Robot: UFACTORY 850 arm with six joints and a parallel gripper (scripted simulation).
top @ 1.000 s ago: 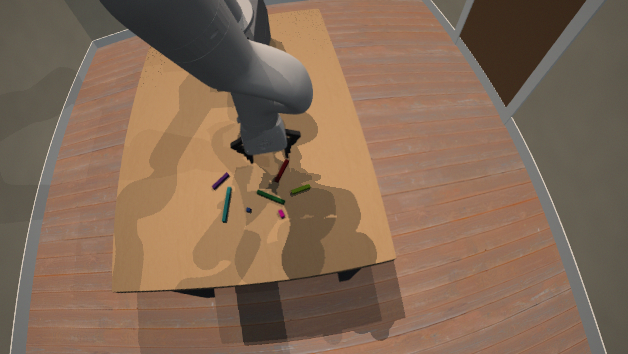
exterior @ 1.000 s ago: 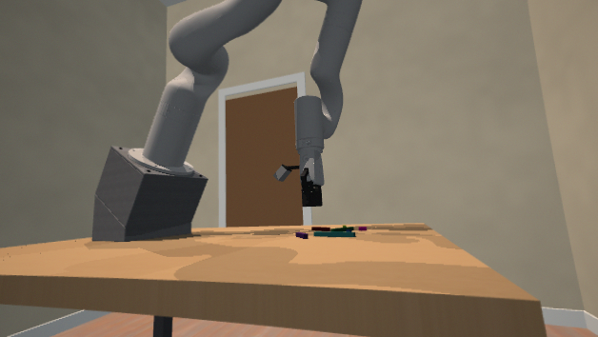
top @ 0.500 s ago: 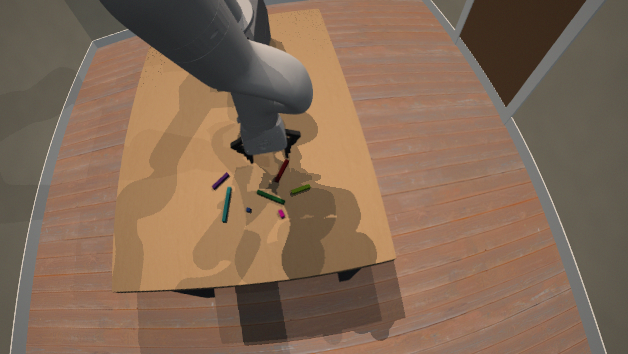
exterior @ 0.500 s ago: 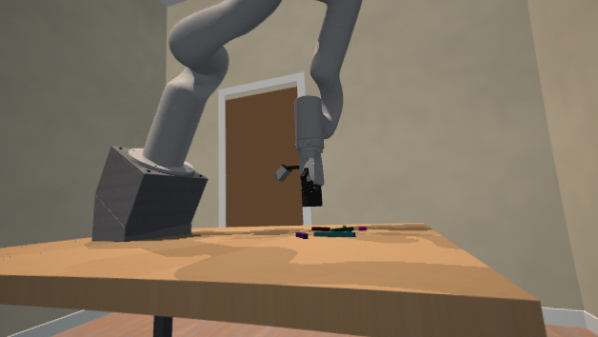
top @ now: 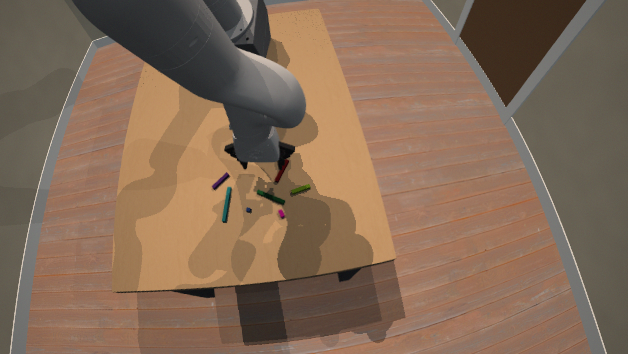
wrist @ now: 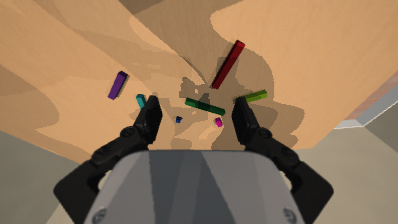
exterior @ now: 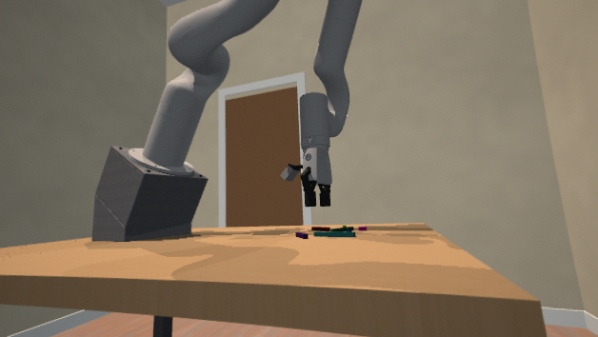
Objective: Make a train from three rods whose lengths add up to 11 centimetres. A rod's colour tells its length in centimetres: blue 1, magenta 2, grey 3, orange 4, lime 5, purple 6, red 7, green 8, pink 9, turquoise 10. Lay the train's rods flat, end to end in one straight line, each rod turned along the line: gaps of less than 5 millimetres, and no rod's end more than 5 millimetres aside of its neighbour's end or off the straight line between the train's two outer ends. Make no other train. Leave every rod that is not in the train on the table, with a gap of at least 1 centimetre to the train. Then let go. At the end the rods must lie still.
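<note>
The small blue rod lies 100 mm ahead of my hand, 70 mm below it and 50 mm to the right of it. The rest, counted from my hand: red rod (70 mm below, 40 mm to the left, 10 mm behind); then green rod (70 mm below, 60 mm ahead, 10 mm to the left); then lime rod (90 mm to the left, 70 mm below, 40 mm ahead).
</note>
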